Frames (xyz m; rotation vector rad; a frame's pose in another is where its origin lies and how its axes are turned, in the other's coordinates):
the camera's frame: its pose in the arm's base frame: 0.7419 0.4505 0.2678 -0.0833 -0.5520 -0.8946
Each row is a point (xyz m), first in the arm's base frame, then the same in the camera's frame.
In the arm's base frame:
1: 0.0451 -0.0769 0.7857
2: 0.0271 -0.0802 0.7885
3: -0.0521 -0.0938 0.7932
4: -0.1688 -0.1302 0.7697
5: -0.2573 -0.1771 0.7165
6: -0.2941 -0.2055 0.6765
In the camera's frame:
1: 0.2852 -0.7813 0.5831
2: 0.2800 -0.7966 0.5922
3: 0.2527 -0.8646 0.6256
4: 0.2093 -0.9798 0.6439
5: 0.1730 -1.0850 0.6218
6: 0.1555 -1.1371 0.5946

